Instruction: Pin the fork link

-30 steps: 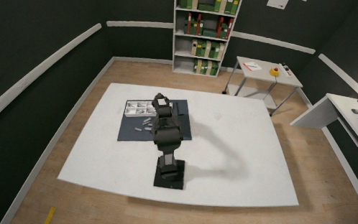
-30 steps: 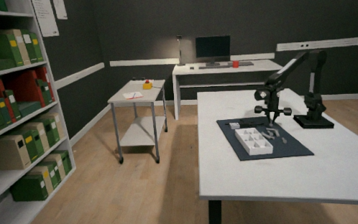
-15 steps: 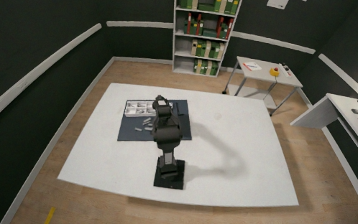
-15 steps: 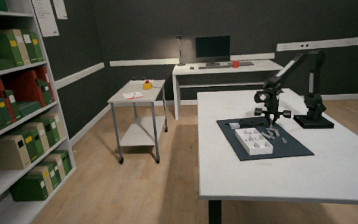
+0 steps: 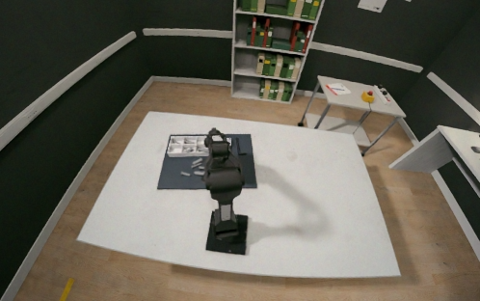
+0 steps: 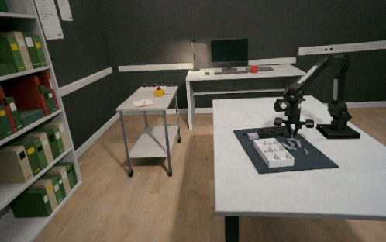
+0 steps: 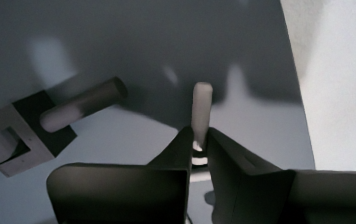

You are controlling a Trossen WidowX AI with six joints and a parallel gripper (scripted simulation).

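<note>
Now: hand 10 mm to the left of the pin and 30 mm above it. Also, from my hand: dark blue mat: 90 mm ahead, 80 mm to the left, 50 mm below; eye plate: 130 mm ahead, 20 mm to the right, 30 mm below; grey block: 200 mm ahead, 20 mm below.
</note>
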